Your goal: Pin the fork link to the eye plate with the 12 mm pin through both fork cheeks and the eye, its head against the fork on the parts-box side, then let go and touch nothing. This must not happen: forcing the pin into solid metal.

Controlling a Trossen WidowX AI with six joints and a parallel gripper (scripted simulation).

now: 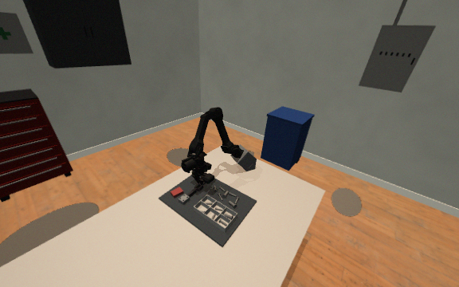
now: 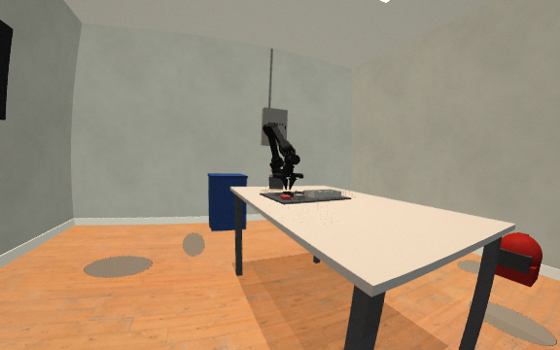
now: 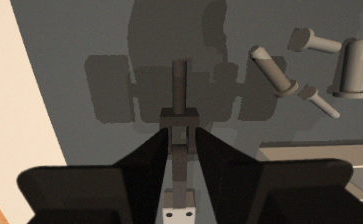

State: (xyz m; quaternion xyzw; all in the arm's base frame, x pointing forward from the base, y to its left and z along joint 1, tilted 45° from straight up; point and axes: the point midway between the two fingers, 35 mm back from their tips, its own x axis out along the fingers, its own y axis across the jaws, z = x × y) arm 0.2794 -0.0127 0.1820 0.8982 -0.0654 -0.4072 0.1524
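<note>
My hand is 6 cm above the fork link. From my hand the other things lie so: eye plate: 5 cm ahead, 6 cm below; then dark mat: 4 cm ahead, 10 cm to the left, 7 cm below; then grey block: 13 cm ahead, 5 cm below.
</note>
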